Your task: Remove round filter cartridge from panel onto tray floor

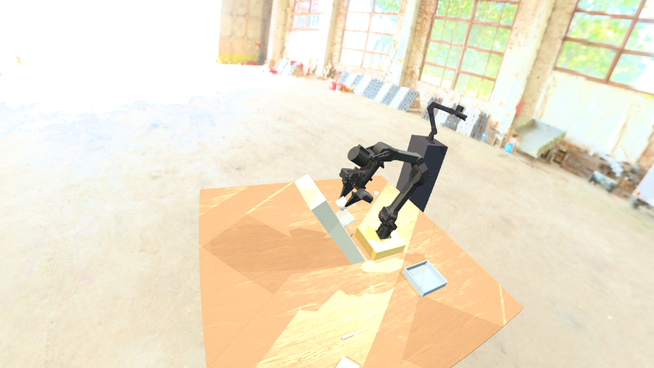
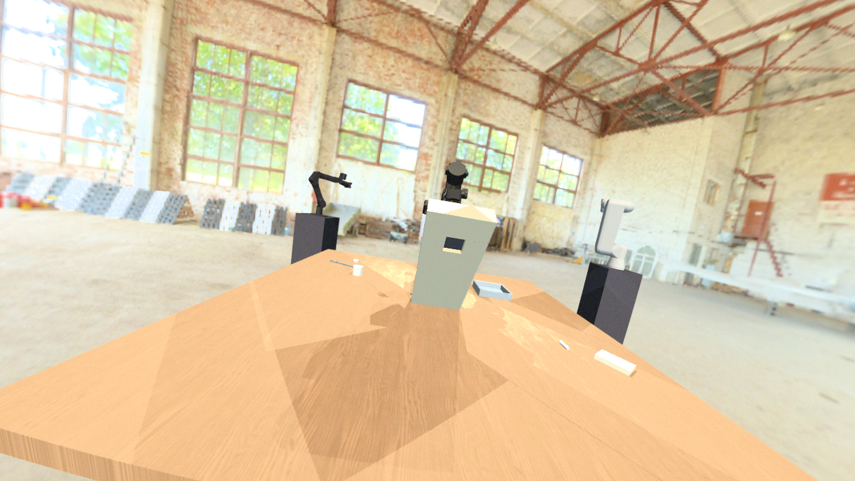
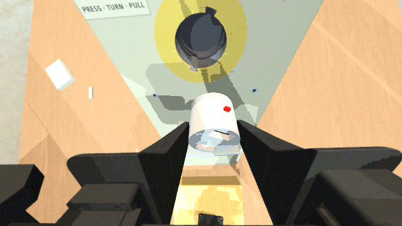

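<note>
My gripper tip is 37 cm past the tray, 25 cm to the right of it and 26 cm above it. The rest, counted from my gripper tip: white round filter cartridge right at my gripper tip; then pale block 13 cm ahead, 53 cm to the left, 27 cm below; then small white stick 7 cm ahead, 41 cm to the left, 27 cm below.
</note>
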